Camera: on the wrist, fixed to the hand. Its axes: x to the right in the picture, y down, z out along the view.
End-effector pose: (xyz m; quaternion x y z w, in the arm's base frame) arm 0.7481 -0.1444 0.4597 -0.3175 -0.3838 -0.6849 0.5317
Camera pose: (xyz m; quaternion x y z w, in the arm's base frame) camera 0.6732 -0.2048 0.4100 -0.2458 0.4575 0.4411 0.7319
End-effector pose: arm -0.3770 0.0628 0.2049 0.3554 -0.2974 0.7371 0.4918
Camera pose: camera -0.3276 0.1527 0.1702 0.4737 0.2686 -0.5361 0.6450
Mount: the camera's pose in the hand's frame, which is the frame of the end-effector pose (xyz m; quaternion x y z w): 0.0048 -0.0737 -0.0792 0.0423 -0.2158 -0.9755 0.0105
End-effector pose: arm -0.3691 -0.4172 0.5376 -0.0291 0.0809 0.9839 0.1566
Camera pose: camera -0.3481 -0.3600 0.4481 0.1397 -0.0197 -0.1396 0.9801
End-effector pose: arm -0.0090 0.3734 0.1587 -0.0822 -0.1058 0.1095 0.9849
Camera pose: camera 0.0281 0.2926 0.0969 0.1676 -0.2892 -0.9374 0.0978
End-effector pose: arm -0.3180 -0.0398 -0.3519 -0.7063 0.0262 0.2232 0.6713
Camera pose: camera -0.2667 -0.1074 -0.2846 0.0436 -0.8241 -0.5012 0.2603
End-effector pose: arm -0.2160 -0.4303 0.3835 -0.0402 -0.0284 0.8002 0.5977
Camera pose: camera -0.1392 -0.4050 0.3114 0.2252 -0.1346 -0.5648 0.7824
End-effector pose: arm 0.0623 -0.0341 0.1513 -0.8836 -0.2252 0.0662 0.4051
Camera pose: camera 0.0649 -0.0442 0.2591 0.2418 -0.9489 -0.1943 0.0576
